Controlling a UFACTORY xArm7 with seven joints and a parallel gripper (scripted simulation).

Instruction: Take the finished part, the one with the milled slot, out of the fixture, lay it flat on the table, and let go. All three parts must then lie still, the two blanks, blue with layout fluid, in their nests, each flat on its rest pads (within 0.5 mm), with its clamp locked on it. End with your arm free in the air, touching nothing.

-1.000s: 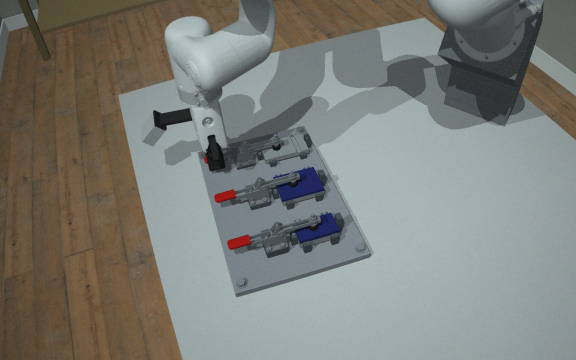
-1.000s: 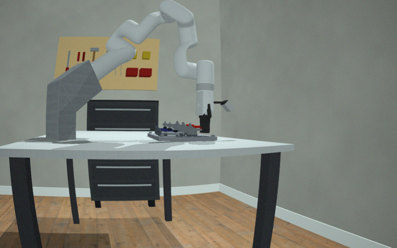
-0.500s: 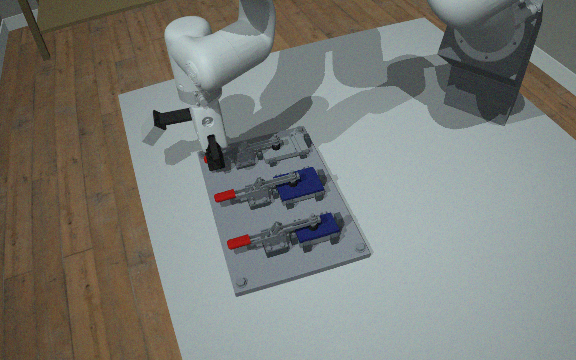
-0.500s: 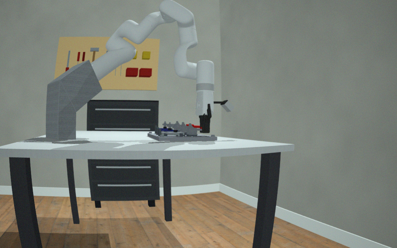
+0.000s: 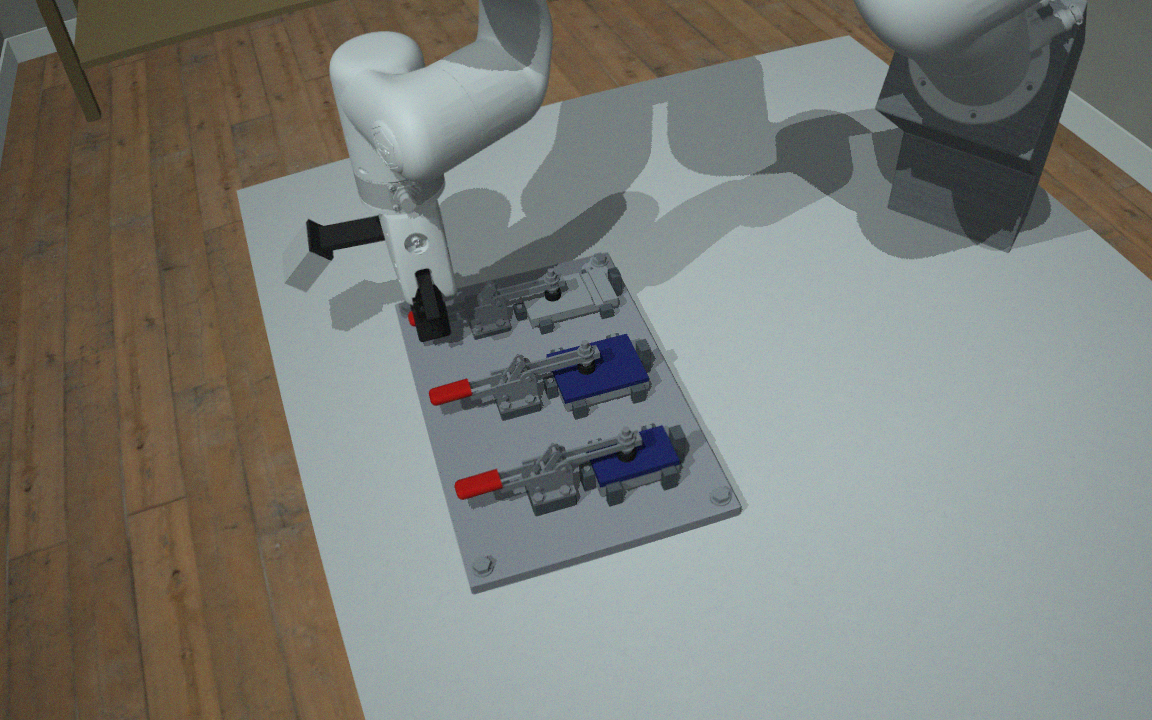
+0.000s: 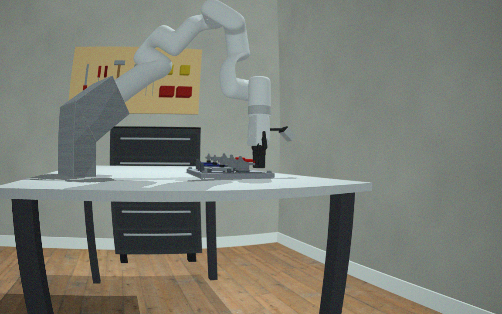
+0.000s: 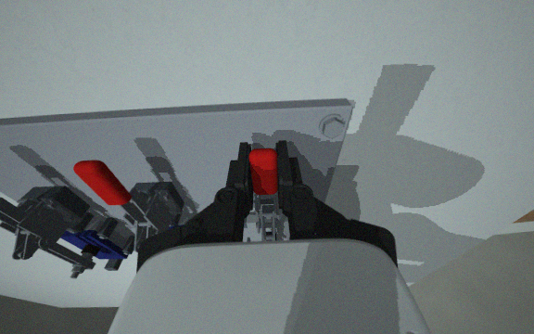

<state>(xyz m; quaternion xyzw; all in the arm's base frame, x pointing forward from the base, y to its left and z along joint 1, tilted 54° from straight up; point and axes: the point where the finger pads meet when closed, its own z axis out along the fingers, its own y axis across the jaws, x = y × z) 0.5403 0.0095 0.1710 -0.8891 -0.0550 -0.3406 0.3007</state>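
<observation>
The toggle clamp lies 50 mm behind my hand, 20 mm to the right of it and 10 mm below it. Also, from my hand: grey finished part 140 mm behind, 60 mm to the right, 20 mm below; then grey fixture plate 120 mm behind, 70 mm to the left, 40 mm below.
</observation>
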